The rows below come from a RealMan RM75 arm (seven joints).
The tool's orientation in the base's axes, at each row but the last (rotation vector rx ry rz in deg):
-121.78, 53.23, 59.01
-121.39, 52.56, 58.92
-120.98, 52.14, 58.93
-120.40, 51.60, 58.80
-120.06, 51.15, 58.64
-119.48, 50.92, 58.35
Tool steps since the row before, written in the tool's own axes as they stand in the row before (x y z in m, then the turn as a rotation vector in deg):
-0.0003, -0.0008, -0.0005, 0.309, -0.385, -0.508
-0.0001, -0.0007, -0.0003, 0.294, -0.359, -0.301
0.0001, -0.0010, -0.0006, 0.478, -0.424, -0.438
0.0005, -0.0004, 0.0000, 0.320, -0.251, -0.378
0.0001, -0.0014, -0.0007, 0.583, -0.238, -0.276
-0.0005, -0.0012, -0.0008, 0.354, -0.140, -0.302
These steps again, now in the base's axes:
0.0007, 0.0002, 0.0007, 0.654, -0.258, 0.089
0.0006, 0.0002, 0.0004, 0.541, -0.112, -0.011
0.0011, 0.0001, 0.0004, 0.734, -0.236, -0.080
0.0005, 0.0001, -0.0003, 0.500, -0.241, -0.019
0.0014, 0.0002, 0.0006, 0.571, -0.248, -0.292
0.0010, 0.0002, 0.0011, 0.397, -0.257, -0.112

